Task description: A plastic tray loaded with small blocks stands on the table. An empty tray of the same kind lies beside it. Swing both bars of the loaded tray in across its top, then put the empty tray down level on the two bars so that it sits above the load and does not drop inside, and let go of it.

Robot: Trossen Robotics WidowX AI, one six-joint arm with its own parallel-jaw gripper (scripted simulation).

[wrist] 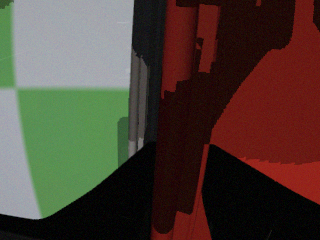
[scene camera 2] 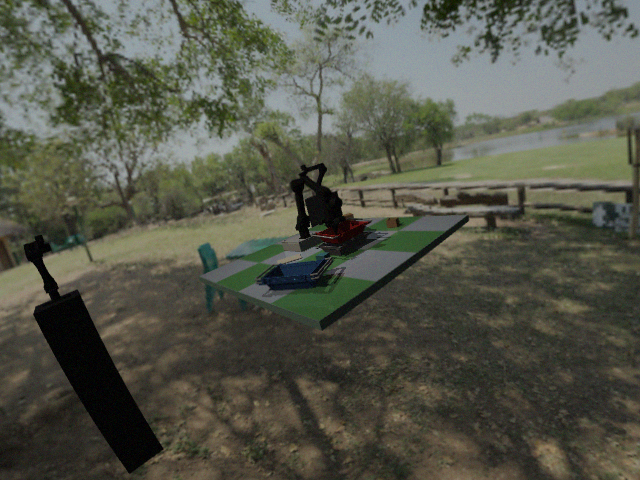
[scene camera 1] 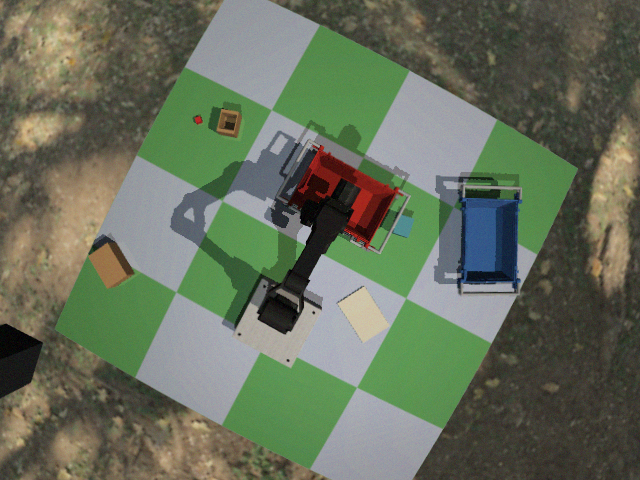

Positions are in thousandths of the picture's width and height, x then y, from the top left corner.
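There's a red tray (scene camera 1: 509,357) that's 128 cm from the lens, and a beige plate (scene camera 1: 566,651) that's 136 cm from the lens.
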